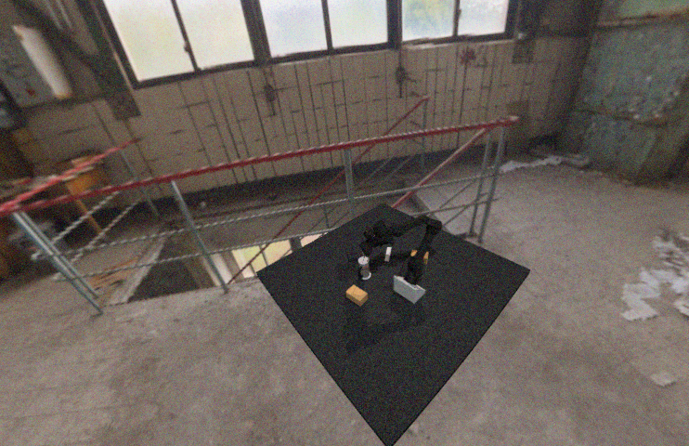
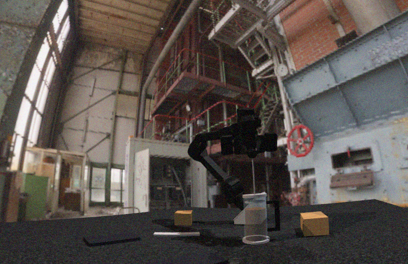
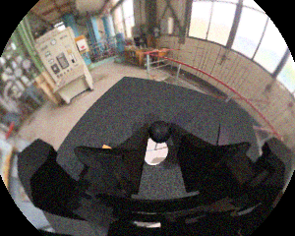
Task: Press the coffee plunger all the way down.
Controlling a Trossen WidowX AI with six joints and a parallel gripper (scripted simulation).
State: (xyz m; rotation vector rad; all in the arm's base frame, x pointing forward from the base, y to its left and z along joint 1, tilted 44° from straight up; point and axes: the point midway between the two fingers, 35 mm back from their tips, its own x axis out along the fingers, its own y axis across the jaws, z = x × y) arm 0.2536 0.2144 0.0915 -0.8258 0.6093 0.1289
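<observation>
Now: the glass coffee press 10 mm behind my gripper tip, 10 mm to the left of it and 130 mm below it.
</observation>
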